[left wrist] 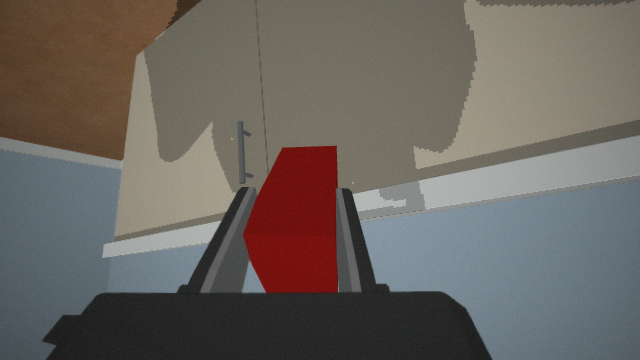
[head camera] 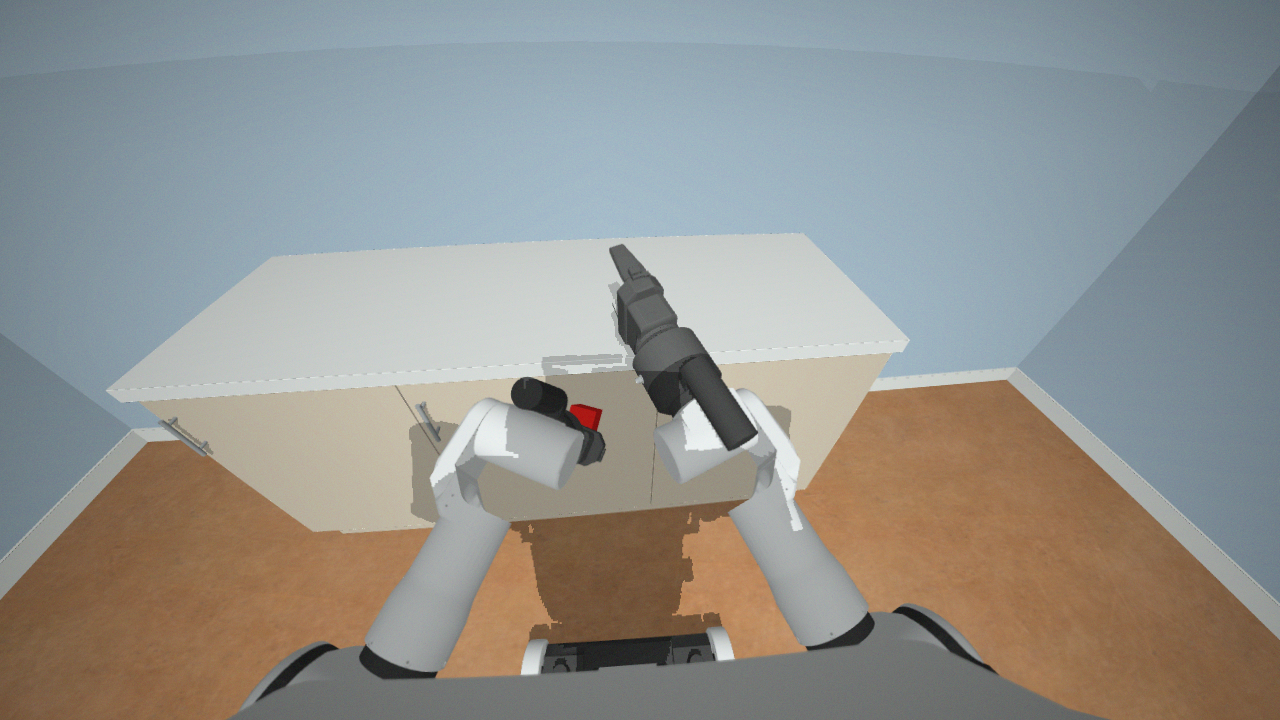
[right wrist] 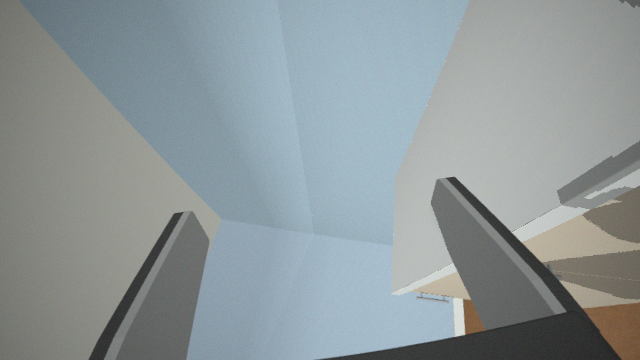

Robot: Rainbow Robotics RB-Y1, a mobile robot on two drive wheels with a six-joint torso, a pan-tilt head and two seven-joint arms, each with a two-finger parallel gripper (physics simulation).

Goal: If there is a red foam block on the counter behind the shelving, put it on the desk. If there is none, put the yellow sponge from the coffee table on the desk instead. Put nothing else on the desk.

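Frame: origin at the robot's base, x ahead, y left, z up, level; centimetres.
Seen in the pictures: left gripper, fingertip midpoint: [left wrist: 296, 199]; right gripper, fingertip midpoint: [head camera: 616, 276] [right wrist: 317, 211].
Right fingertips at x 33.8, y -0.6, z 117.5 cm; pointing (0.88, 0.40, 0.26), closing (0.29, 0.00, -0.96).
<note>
A point is followed by its place in that frame.
A red block [head camera: 585, 415] @[x 27.0, y 5.6, z 94.8 cm] [left wrist: 300, 200] @[x 25.4, y 7.8, z 90.0 cm] is held between the two fingers of my left gripper [head camera: 588, 424] @[x 26.1, y 7.2, z 89.7 cm] [left wrist: 296, 199] @[x 26.1, y 7.2, z 89.7 cm], which is shut on it. In the head camera view it hangs in front of the counter's cabinet doors, partly hidden by the gripper. My right gripper [head camera: 623, 259] @[x 33.8, y -0.6, z 117.5 cm] [right wrist: 317, 211] @[x 33.8, y -0.6, z 117.5 cm] is open and empty; in the head camera view it reaches up over the counter [head camera: 429, 304] @[x 68.5, y 48.1, z 91.0 cm] [left wrist: 505, 162] @[x 44.4, y 25.6, z 87.1 cm] [right wrist: 505, 150] @[x 57.8, y 23.4, z 91.0 cm], which has a white top and beige doors. The desk, the shelving, the coffee table and the yellow sponge do not show in these views.
Blue walls [head camera: 537, 134] @[x 105.9, y 20.5, z 122.2 cm] stand behind and at both sides of the counter. Grey door handles [head camera: 429, 420] [left wrist: 241, 152] @[x 45.2, y -13.9, z 74.5 cm] stick out from its front. A brown floor [head camera: 268, 591] @[x 28.2, y 127.9, z 0.0 cm] [left wrist: 65, 75] @[x 47.6, y -125.8, z 0.0 cm] lies around my base, with the front wheels [head camera: 534, 656] near the lower edge.
</note>
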